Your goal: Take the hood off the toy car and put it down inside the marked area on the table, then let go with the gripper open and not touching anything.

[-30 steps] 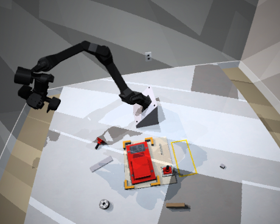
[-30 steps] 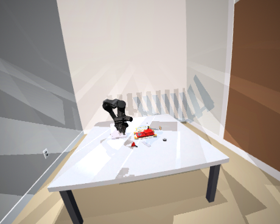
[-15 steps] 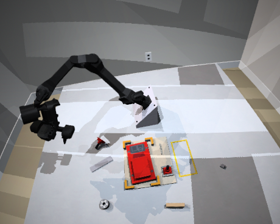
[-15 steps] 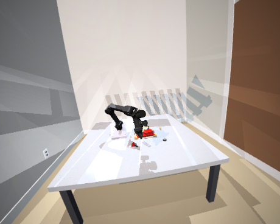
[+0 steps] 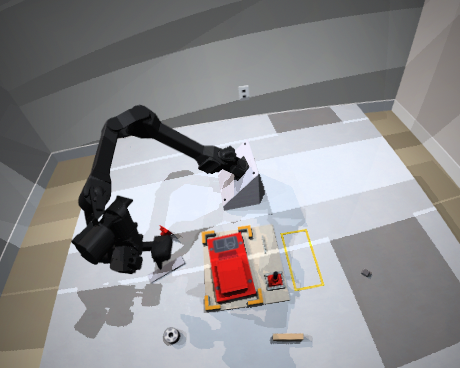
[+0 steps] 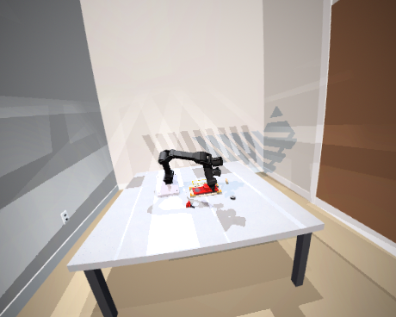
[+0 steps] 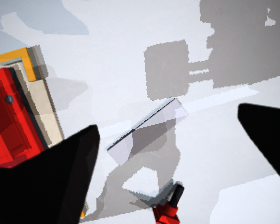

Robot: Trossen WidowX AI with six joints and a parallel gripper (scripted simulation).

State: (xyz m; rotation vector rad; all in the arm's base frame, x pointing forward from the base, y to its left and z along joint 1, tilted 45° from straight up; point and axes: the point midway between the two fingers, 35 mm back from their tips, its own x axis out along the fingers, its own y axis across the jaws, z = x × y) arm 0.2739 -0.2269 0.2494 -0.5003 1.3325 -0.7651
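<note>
Now: gripper tip 220 mm to the right of the red hood, 80 mm above it and 40 mm short of it. Also, from my gripper tip: wooden block 310 mm to the left, 240 mm ahead, 110 mm below; then grey strip 120 mm below, 50 mm behind, 30 mm to the left.
</note>
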